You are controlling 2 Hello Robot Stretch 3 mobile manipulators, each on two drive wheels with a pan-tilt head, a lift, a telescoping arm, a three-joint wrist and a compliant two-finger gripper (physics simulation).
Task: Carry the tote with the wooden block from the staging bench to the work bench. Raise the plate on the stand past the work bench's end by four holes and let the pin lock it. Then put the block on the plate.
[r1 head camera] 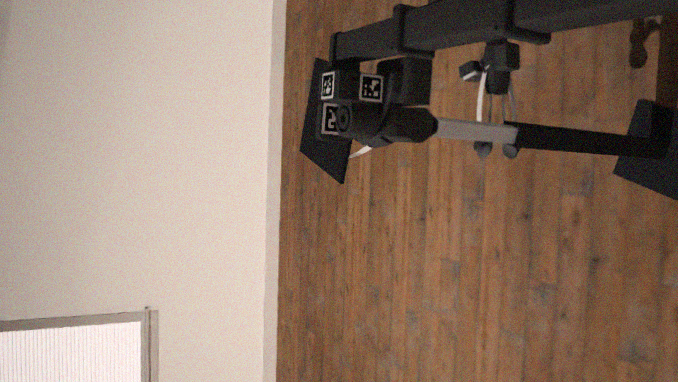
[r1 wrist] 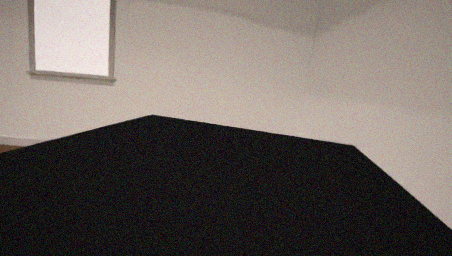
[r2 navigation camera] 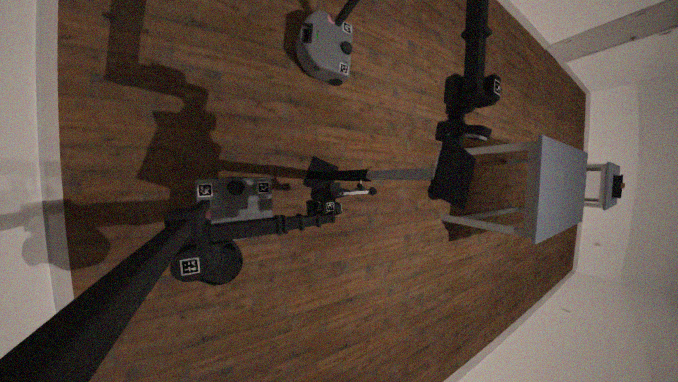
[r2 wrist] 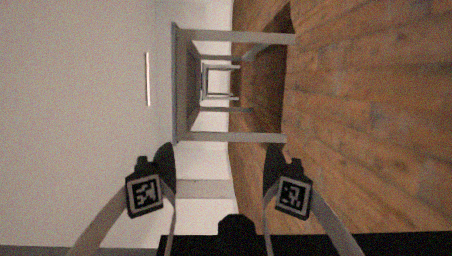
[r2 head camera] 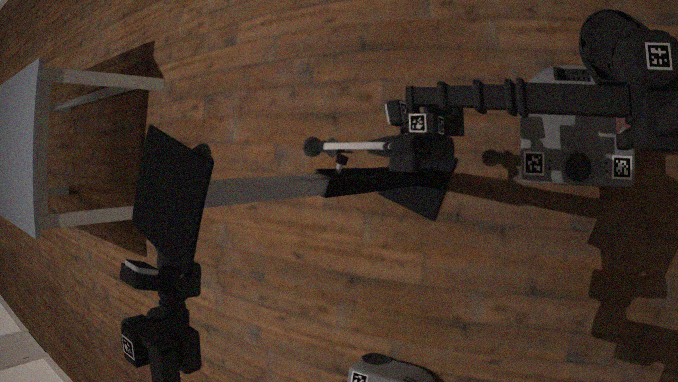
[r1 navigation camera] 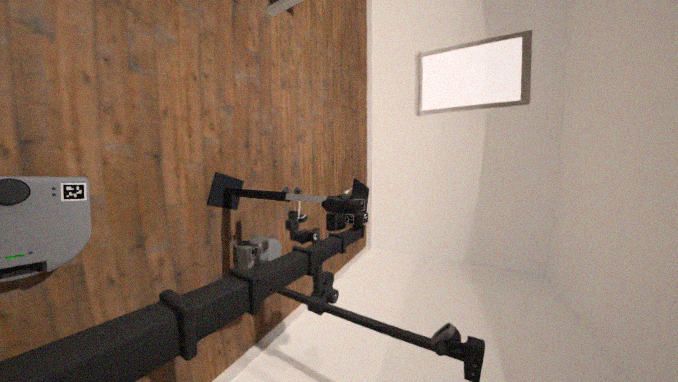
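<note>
The black tote [r2 navigation camera: 618, 186] with the small brown block [r2 navigation camera: 623, 185] stands on the distant staging bench [r2 navigation camera: 608, 172]. The dark plate [r1 head camera: 324, 162] [r1 navigation camera: 360, 189] [r1 wrist: 225, 200] [r2 head camera: 172, 185] [r2 navigation camera: 452, 172] tops the stand's post [r1 head camera: 575, 139] [r2 head camera: 265, 190] beside the work bench [r2 head camera: 17, 150] [r2 navigation camera: 557, 190]. A small pin knob [r2 head camera: 341, 159] shows on the post. My r1 gripper [r2 head camera: 202, 149] [r2 navigation camera: 434, 191] is under the plate; its fingers are mostly hidden, and the plate fills much of the r1 wrist view. My r2 gripper [r1 head camera: 496, 150] [r2 head camera: 322, 145] [r2 wrist: 220, 155] is open, beside the post near the pin.
r1's base [r1 navigation camera: 50, 225] [r2 navigation camera: 325, 47] stands off to one side, and r2's base [r1 navigation camera: 272, 247] [r2 navigation camera: 235, 200] beyond the stand's foot [r1 head camera: 650, 155] [r2 head camera: 420, 197]. r2's arm [r2 head camera: 575, 99] runs alongside the stand. Walls border the floor.
</note>
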